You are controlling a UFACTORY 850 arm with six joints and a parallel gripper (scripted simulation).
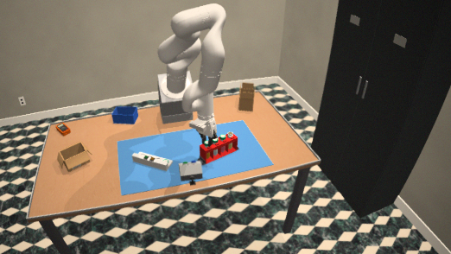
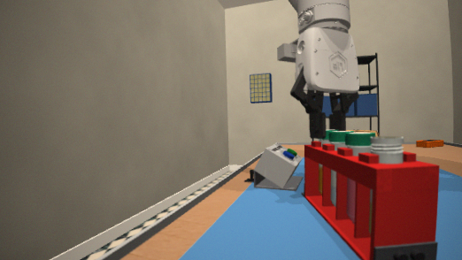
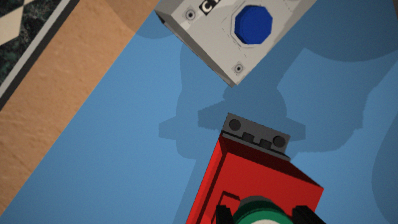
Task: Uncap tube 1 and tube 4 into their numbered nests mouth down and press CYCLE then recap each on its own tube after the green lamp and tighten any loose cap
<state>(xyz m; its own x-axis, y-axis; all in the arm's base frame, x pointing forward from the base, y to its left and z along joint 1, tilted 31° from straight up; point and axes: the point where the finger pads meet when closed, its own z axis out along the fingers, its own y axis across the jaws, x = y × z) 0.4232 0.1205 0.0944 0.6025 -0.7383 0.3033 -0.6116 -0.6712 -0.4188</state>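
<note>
The tube cap is 10 mm below my hand. From my hand the other things lie so: green ready key 130 mm to the right, 80 mm ahead, 60 mm below; key housing 110 mm to the right, 100 mm ahead, 80 mm below; blue cycle key 90 mm to the right, 80 mm ahead, 60 mm below.
</note>
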